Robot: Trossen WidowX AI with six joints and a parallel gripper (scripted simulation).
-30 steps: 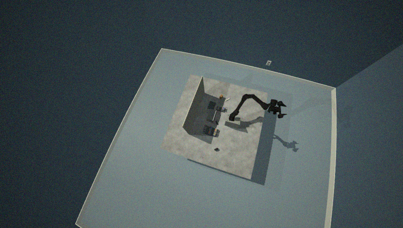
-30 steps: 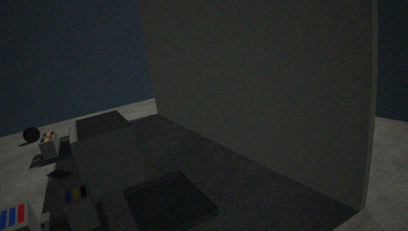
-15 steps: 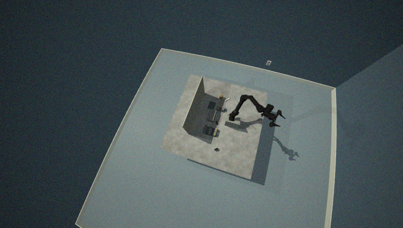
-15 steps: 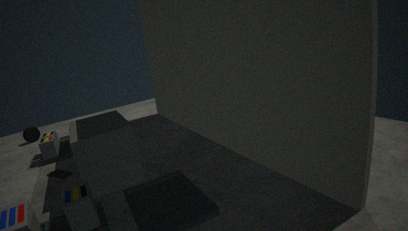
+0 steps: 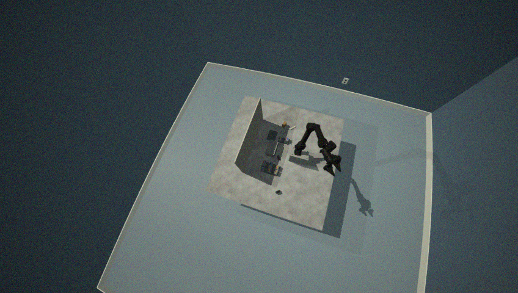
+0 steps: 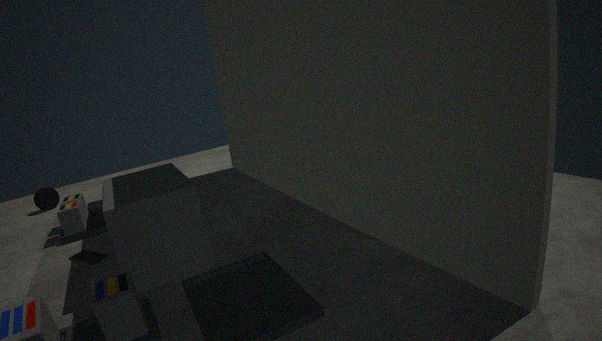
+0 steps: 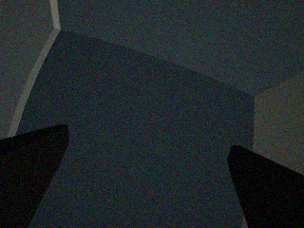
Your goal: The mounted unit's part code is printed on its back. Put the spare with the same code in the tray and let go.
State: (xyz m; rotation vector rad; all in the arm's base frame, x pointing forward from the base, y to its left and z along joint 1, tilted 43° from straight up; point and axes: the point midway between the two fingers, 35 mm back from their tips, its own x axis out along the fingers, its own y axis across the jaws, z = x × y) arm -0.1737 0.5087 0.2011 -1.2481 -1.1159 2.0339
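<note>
The grey spare block lies 51 cm ahead of my gripper tip, 15 cm to the right of it and 60 cm below it. Also, from my gripper tip: dark flat tray 55 cm ahead, 50 cm to the right, 64 cm below; then upright wall 75 cm ahead, 37 cm to the right, 42 cm below.
</note>
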